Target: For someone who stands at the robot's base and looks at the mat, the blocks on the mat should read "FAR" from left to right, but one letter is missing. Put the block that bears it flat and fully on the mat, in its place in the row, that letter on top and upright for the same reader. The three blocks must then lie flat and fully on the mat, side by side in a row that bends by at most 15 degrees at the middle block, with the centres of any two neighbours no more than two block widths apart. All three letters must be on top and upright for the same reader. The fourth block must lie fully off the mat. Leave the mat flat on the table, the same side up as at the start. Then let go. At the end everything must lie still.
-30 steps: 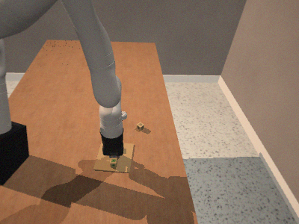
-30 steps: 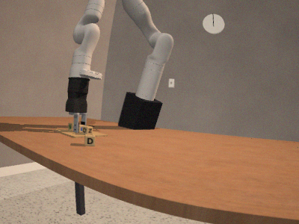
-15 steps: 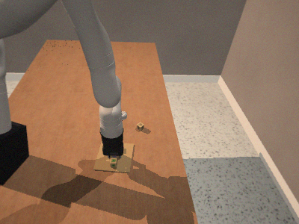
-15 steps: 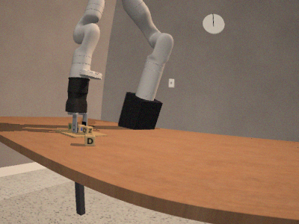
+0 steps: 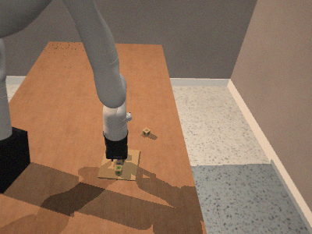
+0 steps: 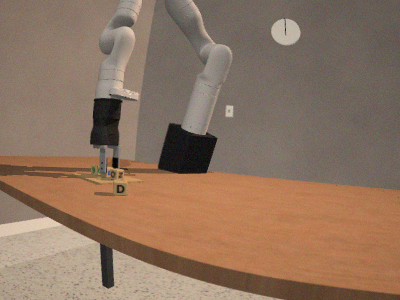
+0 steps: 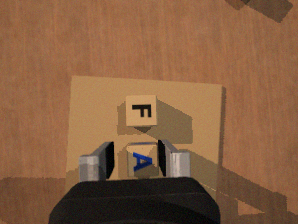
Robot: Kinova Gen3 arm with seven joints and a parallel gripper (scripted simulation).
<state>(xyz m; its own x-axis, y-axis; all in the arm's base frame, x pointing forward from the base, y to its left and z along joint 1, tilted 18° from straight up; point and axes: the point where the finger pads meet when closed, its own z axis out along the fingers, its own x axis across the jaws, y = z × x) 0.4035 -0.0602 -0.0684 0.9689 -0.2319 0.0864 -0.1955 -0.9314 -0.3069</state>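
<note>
My hand is 20 mm above the block and 10 mm to the left of it. Also, from my hand: tan mat 30 mm below, 10 mm to the right.
</note>
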